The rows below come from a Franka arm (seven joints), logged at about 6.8 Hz.
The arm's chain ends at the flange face. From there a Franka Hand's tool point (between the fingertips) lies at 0.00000 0.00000 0.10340 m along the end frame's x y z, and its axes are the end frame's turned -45 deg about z.
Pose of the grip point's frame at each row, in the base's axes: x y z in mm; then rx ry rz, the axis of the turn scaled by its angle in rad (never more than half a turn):
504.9, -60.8, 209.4, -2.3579, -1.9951, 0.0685
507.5, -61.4, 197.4, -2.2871, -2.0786, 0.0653
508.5, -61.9, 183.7, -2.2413, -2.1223, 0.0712
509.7, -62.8, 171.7, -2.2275, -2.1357, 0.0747
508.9, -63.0, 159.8, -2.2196, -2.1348, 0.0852
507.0, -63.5, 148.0, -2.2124, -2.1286, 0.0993
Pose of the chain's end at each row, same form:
511.9, -62.0, 312.6, -2.9612, -0.9471, 0.0947
514.2, -62.3, 300.6, -2.9267, -1.0517, 0.0907
515.8, -62.7, 286.8, -2.9025, -1.1106, 0.0984
517.2, -63.4, 274.8, -2.8957, -1.1287, 0.1021
517.4, -63.6, 262.9, -2.8907, -1.1319, 0.1155
516.8, -64.1, 250.9, -2.8854, -1.1304, 0.1341

